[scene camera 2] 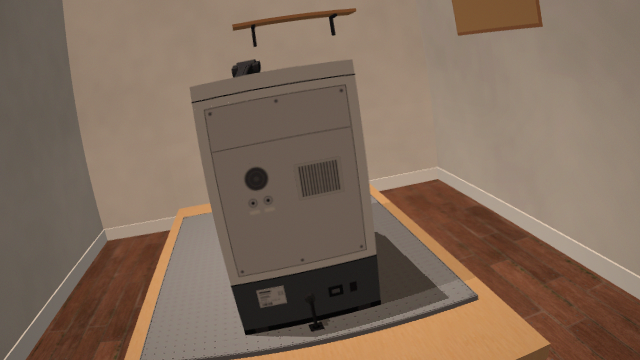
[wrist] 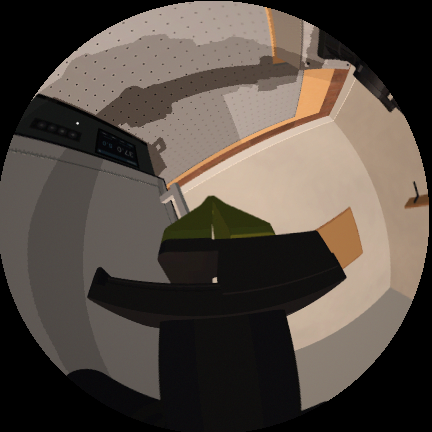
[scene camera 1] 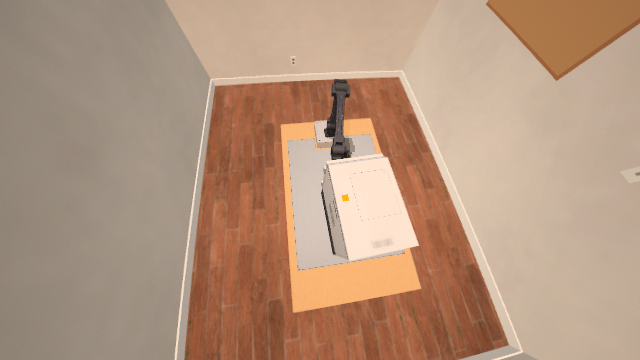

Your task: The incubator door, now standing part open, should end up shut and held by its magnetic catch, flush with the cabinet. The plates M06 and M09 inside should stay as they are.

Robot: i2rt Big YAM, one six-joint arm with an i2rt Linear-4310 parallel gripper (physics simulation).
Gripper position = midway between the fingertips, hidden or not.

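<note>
The gripper's shut and it's holding nothing, you can see it here (wrist: 210,201). There's an incubator as well, which shows here (scene camera 2: 283,154) and here (scene camera 1: 365,213), so the incubator is in both scene camera 2 and scene camera 1.
</note>
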